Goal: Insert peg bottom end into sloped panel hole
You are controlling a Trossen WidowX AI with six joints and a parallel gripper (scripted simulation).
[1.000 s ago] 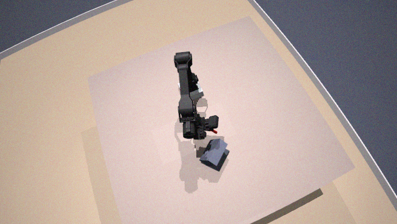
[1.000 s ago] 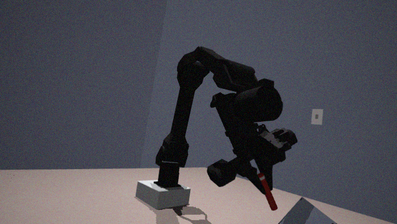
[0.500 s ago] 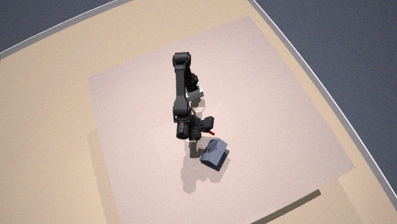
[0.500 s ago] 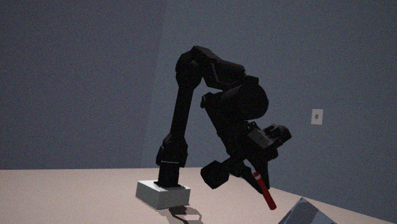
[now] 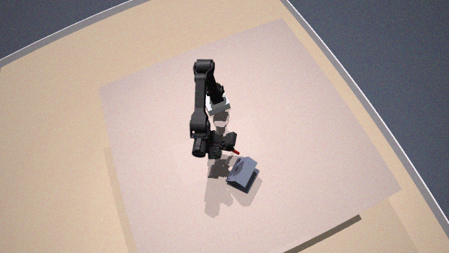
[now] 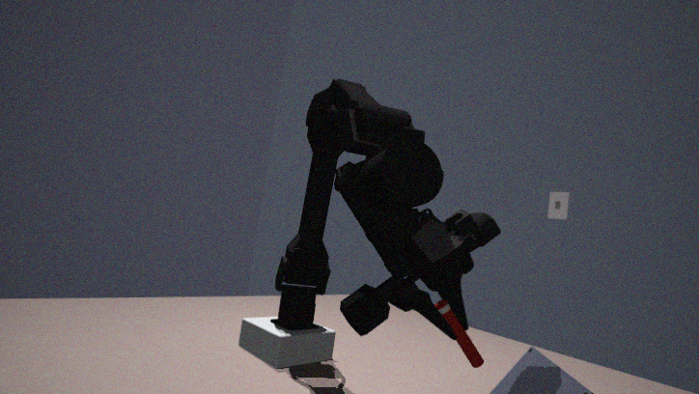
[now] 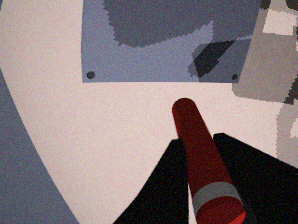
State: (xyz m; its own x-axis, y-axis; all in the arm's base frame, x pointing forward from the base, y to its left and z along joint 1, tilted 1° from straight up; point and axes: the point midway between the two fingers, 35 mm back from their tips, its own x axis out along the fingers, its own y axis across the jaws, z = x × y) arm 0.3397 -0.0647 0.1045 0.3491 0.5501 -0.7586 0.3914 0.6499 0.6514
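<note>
The sloped panel is 90 mm ahead of my gripper tip and 60 mm below it. Round my gripper tip: red round peg 10 mm to the right, 10 mm behind, 10 mm above.
</note>
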